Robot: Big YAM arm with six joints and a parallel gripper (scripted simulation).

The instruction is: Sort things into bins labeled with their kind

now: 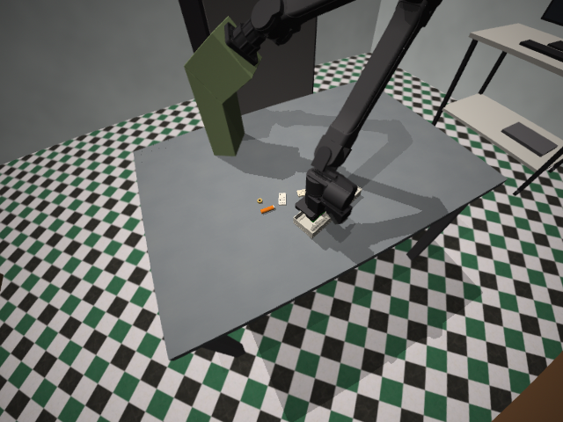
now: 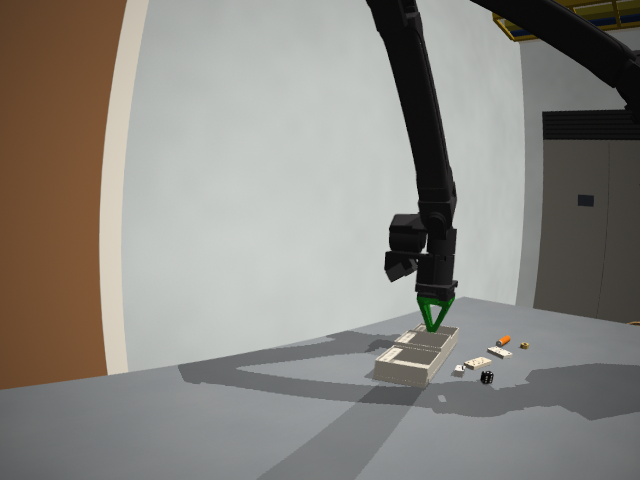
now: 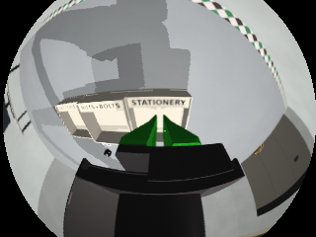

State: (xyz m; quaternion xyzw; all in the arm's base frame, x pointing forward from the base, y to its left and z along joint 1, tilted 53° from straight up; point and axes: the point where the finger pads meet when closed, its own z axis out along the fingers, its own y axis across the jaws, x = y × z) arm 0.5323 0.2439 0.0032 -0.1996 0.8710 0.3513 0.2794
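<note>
My gripper is now 70 mm to the right of the three joined white bins, 60 mm past it and 20 mm above it. Round my hand: orange battery 140 mm to the right, 80 mm behind, 30 mm below; black die 200 mm behind, 40 mm to the left, 30 mm below; brass nut 160 mm to the right, 120 mm behind, 30 mm below.
</note>
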